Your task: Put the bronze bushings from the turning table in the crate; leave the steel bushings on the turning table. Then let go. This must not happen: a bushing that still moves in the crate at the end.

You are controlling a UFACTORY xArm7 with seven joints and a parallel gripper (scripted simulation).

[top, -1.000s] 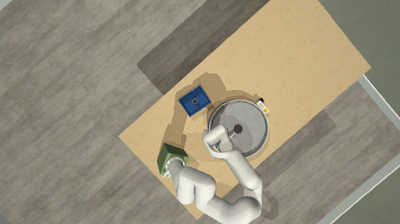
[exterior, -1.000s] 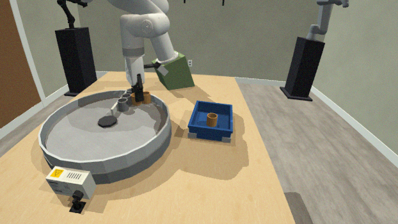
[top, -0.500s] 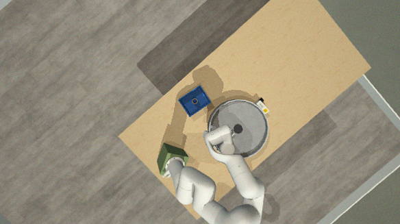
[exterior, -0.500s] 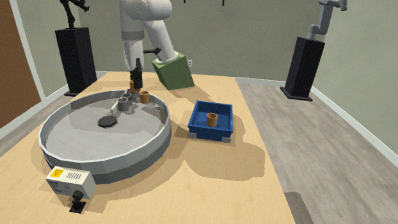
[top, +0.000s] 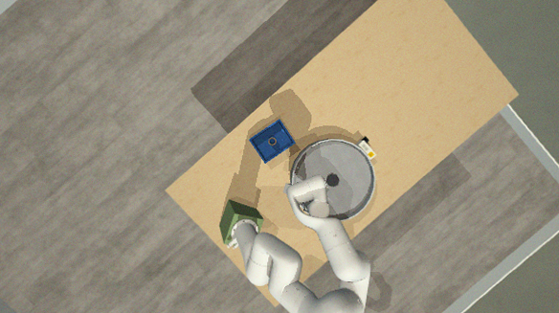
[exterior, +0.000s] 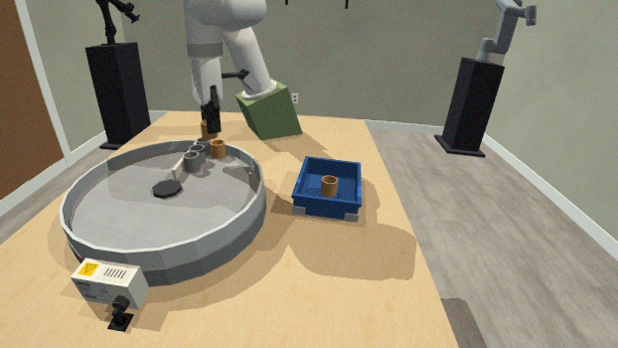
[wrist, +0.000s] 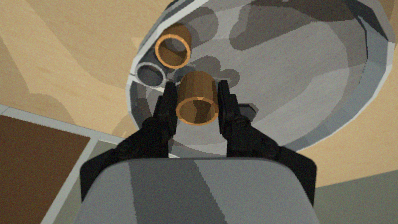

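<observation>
The blue crate is 2 cm ahead of my hand, 29 cm to the left of it and 13 cm below it. From my hand the other things lie so: grey turning table (14 cm ahead, 6 cm to the right, 11 cm below).
</observation>
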